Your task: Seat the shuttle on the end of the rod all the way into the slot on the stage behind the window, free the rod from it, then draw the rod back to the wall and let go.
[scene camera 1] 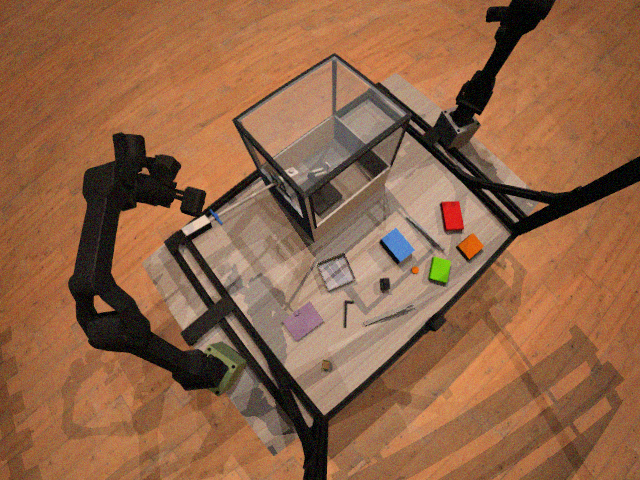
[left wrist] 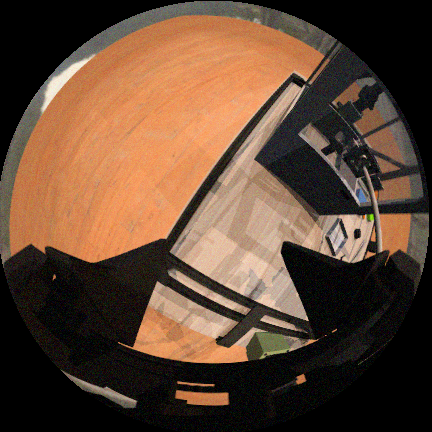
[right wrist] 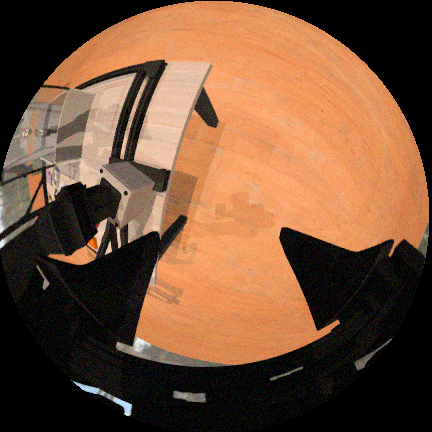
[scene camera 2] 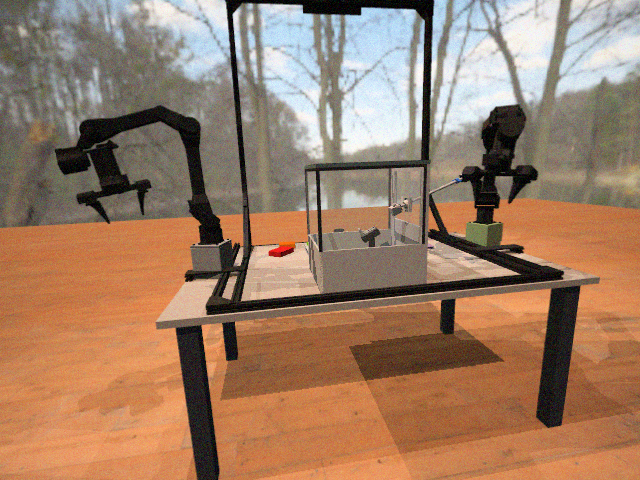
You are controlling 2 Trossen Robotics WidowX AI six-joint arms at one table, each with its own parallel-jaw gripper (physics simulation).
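Pixels of known places: left gripper, fingertip midpoint: (left wrist: 226,246) (scene camera 2: 491,202); right gripper, fingertip midpoint: (right wrist: 221,235) (scene camera 2: 126,219); left arm's base, origin of the base link: (scene camera 1: 213,370) (scene camera 2: 484,222); right arm's base, origin of the base link: (scene camera 1: 461,117) (right wrist: 107,197) (scene camera 2: 211,242).
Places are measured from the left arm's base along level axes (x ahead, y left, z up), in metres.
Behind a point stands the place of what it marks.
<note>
The rod (scene camera 1: 248,197) @(x 0.427, y 0.110, z 0.161 m) (scene camera 2: 439,188) @(x 0.406, y 0.121, z 0.167 m) (left wrist: 374,205) @(x 0.429, y 0.114, z 0.158 m) slants through the window side of the glass case, with a blue collar (scene camera 1: 216,217) @(x 0.344, y 0.130, z 0.194 m) (scene camera 2: 458,180) @(x 0.352, y 0.147, z 0.190 m) outside. A white block (scene camera 1: 292,171) @(x 0.550, y 0.069, z 0.127 m) (scene camera 2: 406,204), apparently the shuttle, is at its inner end, close to a small grey part (scene camera 2: 397,208) @(x 0.549, y 0.088, z 0.114 m); whether it is seated or coupled cannot be told. A pale handle (scene camera 1: 196,226) @(x 0.303, y 0.144, z 0.217 m) is at the rod's outer end. My left gripper (scene camera 1: 188,183) (scene camera 2: 493,200) @(x 0.354, y 0.266, z 0.129 m) (left wrist: 226,246) @(x 0.354, y 0.266, z 0.129 m) is open beside the handle, with nothing between its fingers. My right gripper (scene camera 2: 125,218) @(x 1.290, y -0.258, z 0.117 m) (right wrist: 221,235) @(x 1.290, y -0.258, z 0.117 m) is open and empty, far from the case.
The framed case (scene camera 1: 312,229) @(x 0.464, y -0.036, z 0.036 m) (scene camera 2: 318,206) @(x 0.837, y 0.111, z 0.145 m) has a grey lower tray (scene camera 2: 374,266) @(x 0.694, y 0.160, z -0.030 m) and another grey device (scene camera 2: 370,234) inside. Red (scene camera 1: 451,215) @(x 0.758, y -0.377, z -0.076 m), orange (scene camera 1: 470,246) @(x 0.694, y -0.474, z -0.076 m), green (scene camera 1: 439,270) @(x 0.573, y -0.416, z -0.076 m) and blue (scene camera 1: 397,245) @(x 0.571, y -0.264, z -0.056 m) blocks lie beside it, with a small square tray (scene camera 1: 324,283) @(x 0.365, y -0.132, z -0.076 m) and a purple plate (scene camera 1: 302,321) @(x 0.233, y -0.130, z -0.087 m).
</note>
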